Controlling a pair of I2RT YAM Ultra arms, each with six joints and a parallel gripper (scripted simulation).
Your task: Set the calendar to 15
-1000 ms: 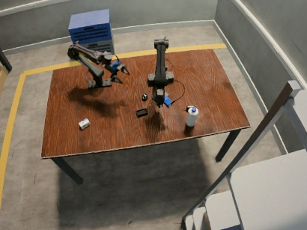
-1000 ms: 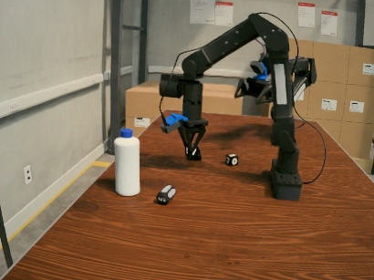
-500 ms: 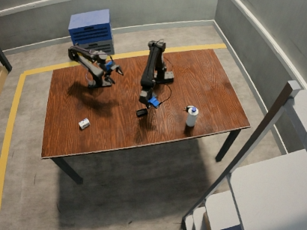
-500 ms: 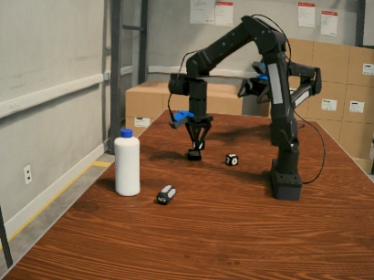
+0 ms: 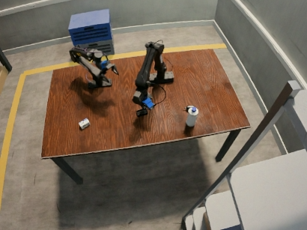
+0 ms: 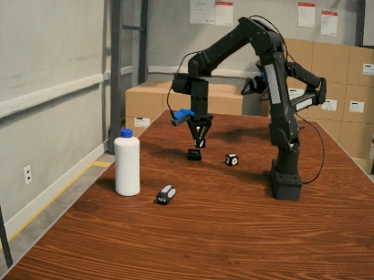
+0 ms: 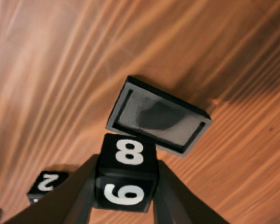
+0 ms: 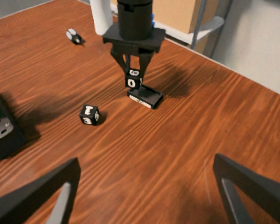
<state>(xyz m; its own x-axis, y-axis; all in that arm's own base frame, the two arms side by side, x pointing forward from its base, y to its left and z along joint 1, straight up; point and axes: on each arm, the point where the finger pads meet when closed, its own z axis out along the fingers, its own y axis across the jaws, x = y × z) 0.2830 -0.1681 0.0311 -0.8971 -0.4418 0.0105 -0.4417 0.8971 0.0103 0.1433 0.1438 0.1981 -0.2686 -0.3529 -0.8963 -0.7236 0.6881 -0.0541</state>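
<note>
The black calendar tray lies 6 cm below my left hand, 2 cm to the right of it and 1 cm ahead of it. The rest, counted from my left hand: white bottle (32 cm to the left, 12 cm ahead, 1 cm above).
</note>
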